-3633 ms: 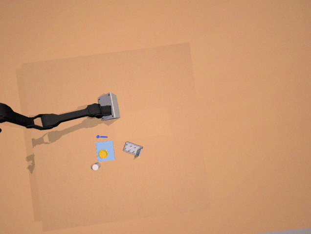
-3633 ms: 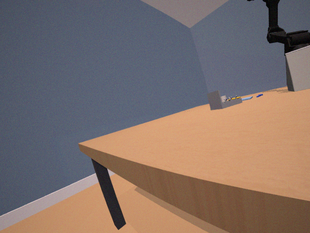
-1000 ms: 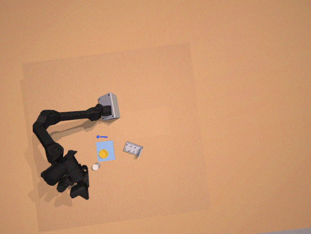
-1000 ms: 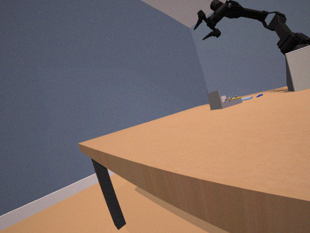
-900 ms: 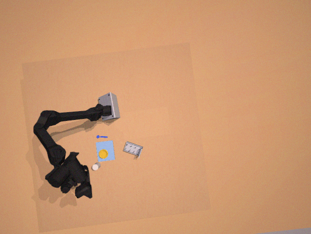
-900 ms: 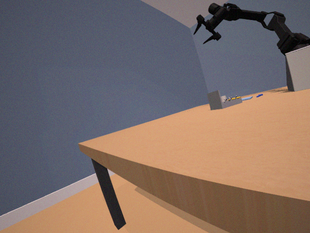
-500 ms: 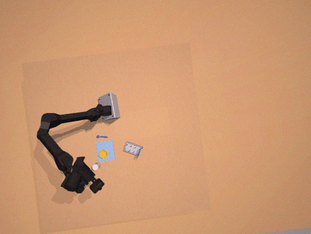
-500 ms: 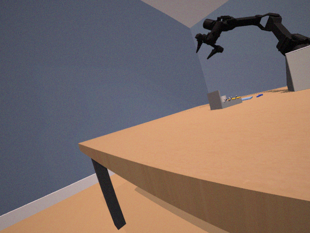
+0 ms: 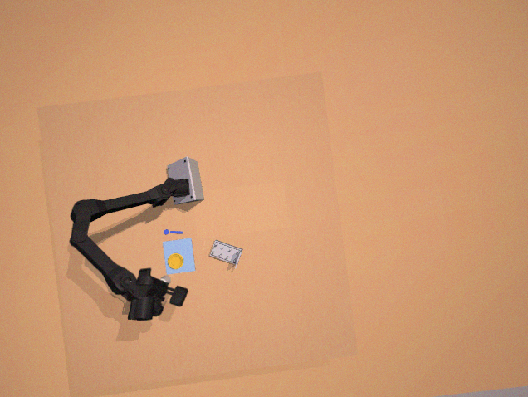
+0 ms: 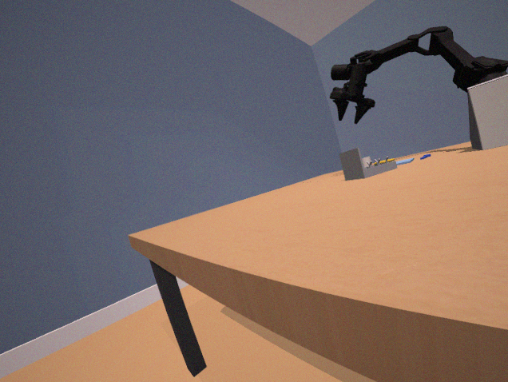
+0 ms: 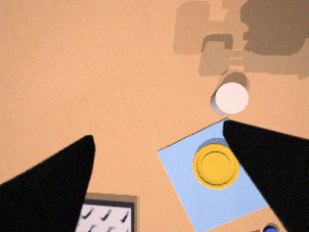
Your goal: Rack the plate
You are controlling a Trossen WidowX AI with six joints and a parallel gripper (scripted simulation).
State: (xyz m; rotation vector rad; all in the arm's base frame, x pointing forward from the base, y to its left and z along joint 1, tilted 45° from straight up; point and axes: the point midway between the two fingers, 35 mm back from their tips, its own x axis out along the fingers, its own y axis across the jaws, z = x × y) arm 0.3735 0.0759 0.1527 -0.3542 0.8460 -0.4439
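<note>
Right now my gripper tip is 8 cm past the yellow plate, 4 cm to the left of it and 18 cm above it. Round my gripper tip: grey dish rack (11 cm behind, 19 cm to the left, 18 cm below); small blue spoon (21 cm behind, 6 cm to the right, 20 cm below); white cup (1 cm ahead, 9 cm to the right, 18 cm below).
</note>
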